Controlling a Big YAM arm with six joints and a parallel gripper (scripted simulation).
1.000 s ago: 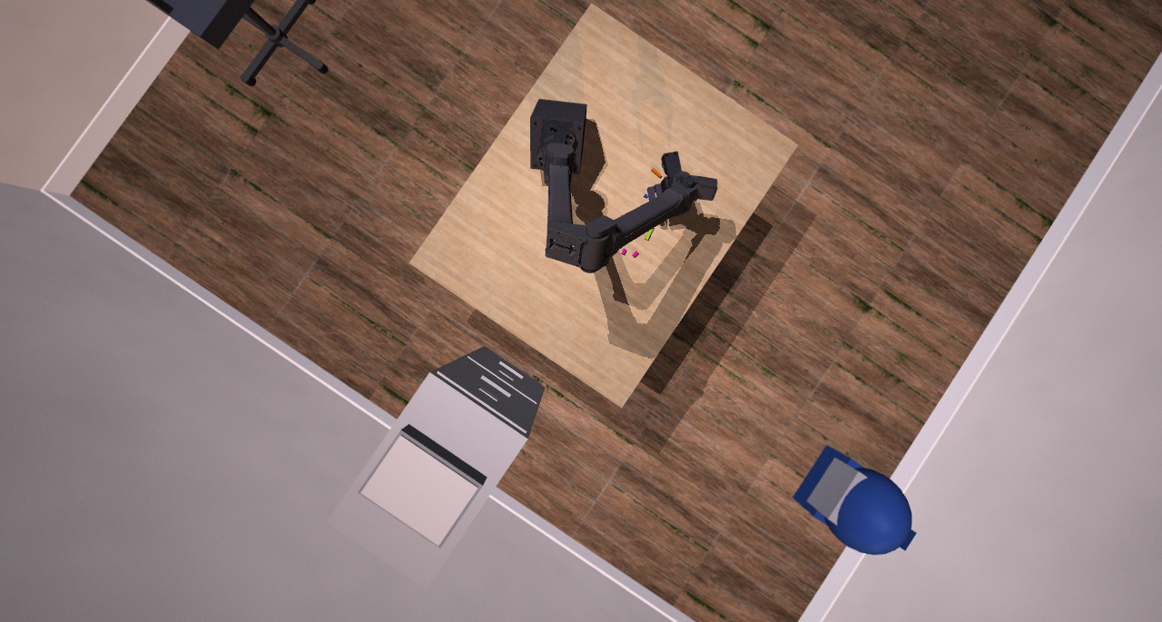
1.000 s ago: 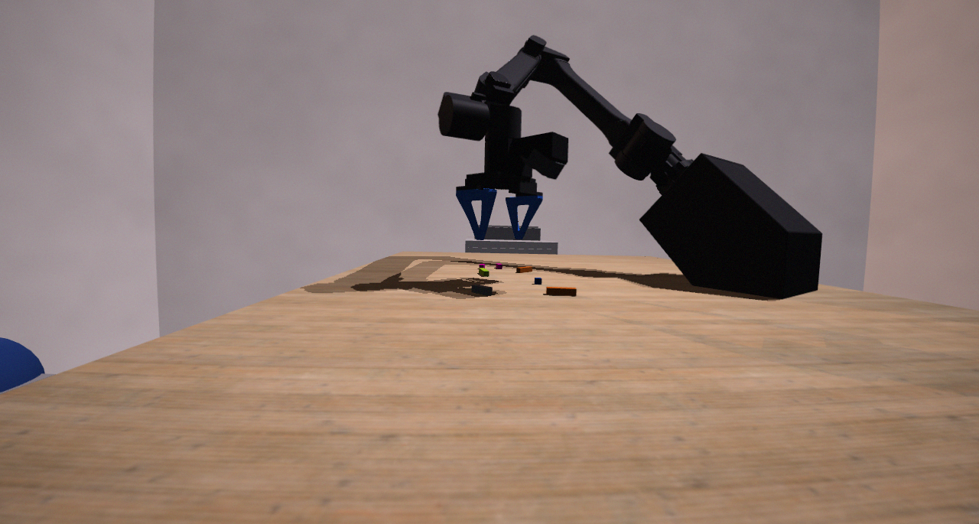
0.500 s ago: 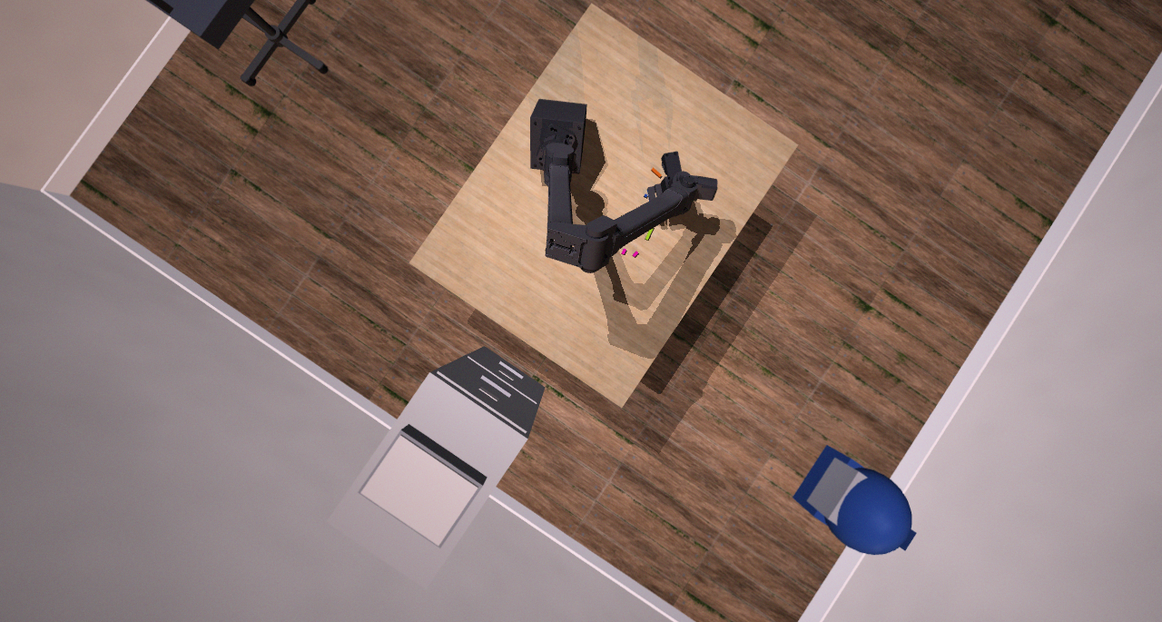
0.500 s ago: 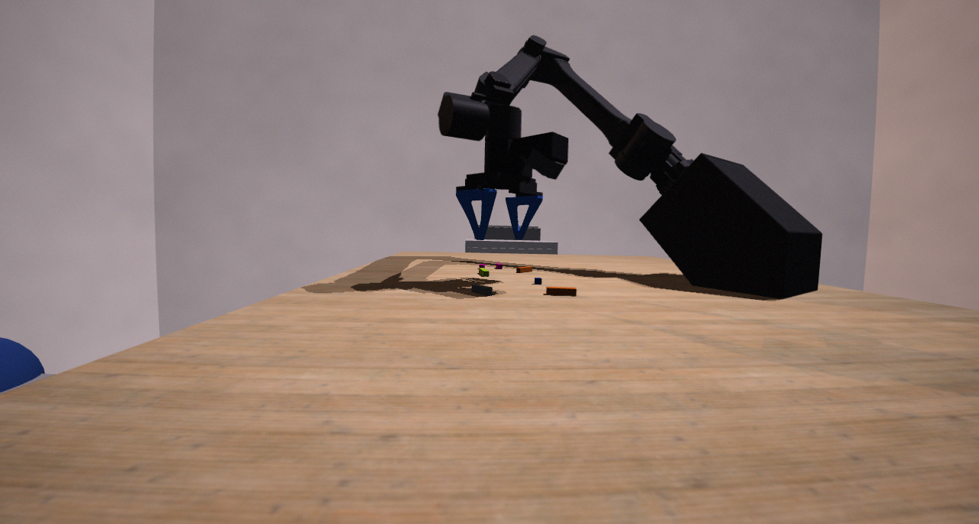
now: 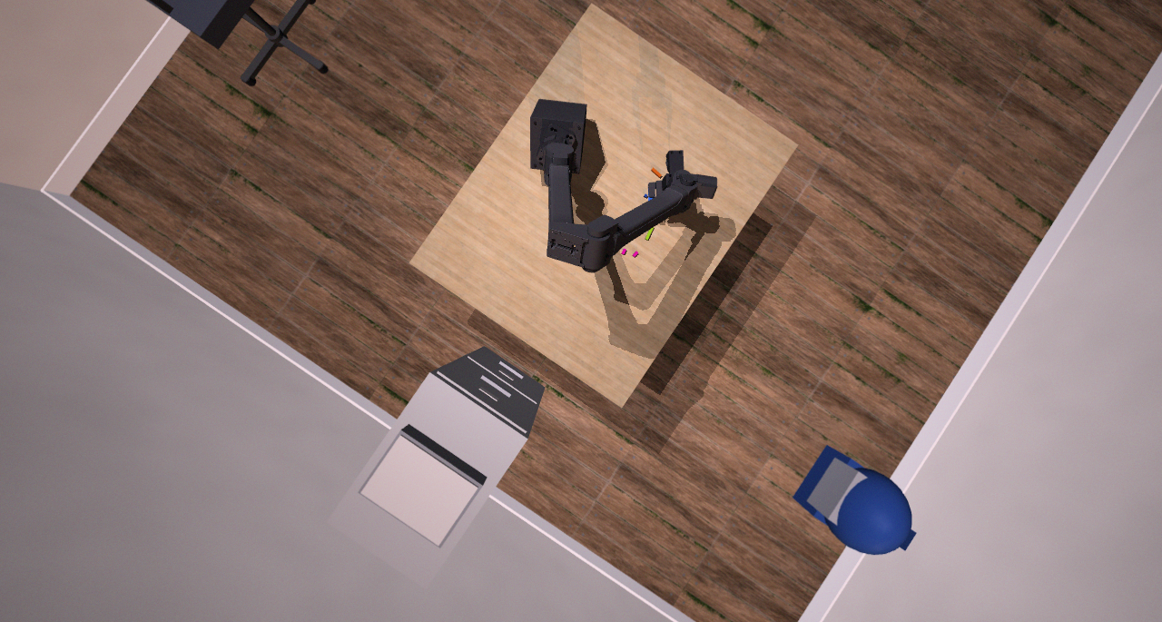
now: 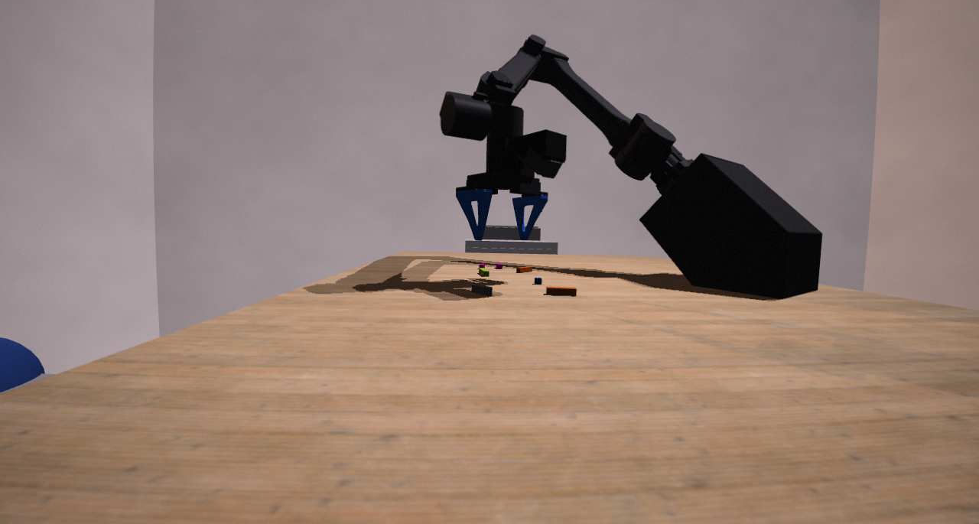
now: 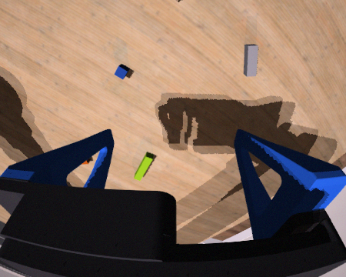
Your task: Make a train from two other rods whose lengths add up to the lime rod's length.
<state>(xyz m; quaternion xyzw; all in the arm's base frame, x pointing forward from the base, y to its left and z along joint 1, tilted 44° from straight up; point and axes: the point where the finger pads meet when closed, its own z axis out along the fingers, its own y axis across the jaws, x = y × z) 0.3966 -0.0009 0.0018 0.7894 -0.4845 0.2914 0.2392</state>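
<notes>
Right now my hand is 70 mm above the blue rod, 60 mm past it and 10 mm to the right of it. From my hand the other things lie so: grey rod: 70 mm to the left, 70 mm below, 50 mm ahead; lime rod: 110 mm to the right, 70 mm below.
</notes>
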